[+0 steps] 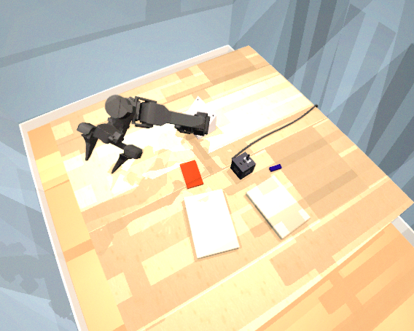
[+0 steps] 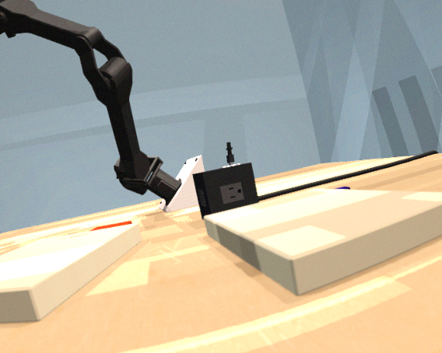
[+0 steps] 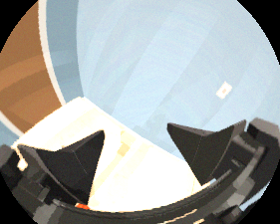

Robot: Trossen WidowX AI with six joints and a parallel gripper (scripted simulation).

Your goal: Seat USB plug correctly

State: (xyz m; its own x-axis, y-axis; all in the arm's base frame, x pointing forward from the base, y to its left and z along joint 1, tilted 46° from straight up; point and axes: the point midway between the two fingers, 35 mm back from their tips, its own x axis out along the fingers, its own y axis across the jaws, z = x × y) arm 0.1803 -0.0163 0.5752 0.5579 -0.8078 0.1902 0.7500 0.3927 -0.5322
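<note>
My gripper tip is 20 mm short of the usb plug, 550 mm to the right of it and 290 mm above it. Round my gripper tip: red flat block (50 mm behind, 300 mm to the left, 370 mm below); then small dark blue block (90 mm ahead, 670 mm to the left, 370 mm below).
</note>
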